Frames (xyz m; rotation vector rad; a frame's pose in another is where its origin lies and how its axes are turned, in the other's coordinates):
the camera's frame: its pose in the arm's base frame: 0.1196 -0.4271 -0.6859 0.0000 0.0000 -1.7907
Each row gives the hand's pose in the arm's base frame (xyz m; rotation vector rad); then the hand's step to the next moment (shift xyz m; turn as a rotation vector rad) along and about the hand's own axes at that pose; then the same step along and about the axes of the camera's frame.
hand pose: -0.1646 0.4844 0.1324 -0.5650 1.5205 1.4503
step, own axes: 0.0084 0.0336 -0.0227 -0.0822 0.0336 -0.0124
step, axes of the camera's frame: 0.0207 -0.0351 0.0074 0.0247 0.0120 0.0853
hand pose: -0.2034 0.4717 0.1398 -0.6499 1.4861 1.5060
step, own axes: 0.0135 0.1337 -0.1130 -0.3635 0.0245 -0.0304
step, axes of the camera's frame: 0.1194 -0.1228 0.0387 0.0766 0.1606 0.3194
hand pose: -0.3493 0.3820 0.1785 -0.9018 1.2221 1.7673
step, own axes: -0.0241 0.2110 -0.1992 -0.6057 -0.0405 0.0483
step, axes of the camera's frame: 0.2699 -0.0984 0.0473 0.0046 0.3027 0.5284
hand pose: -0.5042 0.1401 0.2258 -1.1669 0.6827 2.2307
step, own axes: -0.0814 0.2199 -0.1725 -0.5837 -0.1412 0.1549
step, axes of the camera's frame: 0.2839 0.0595 0.0241 -0.1377 0.2640 0.5440
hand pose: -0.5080 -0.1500 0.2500 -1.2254 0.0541 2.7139
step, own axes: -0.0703 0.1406 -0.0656 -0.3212 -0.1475 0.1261
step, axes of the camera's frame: 0.1352 0.1035 0.0043 -0.1428 0.1109 0.3288
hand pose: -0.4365 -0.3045 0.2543 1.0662 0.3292 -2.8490
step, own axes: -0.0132 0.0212 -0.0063 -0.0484 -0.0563 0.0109
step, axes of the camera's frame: 0.0150 0.0210 0.0004 -0.0557 0.0091 0.0494
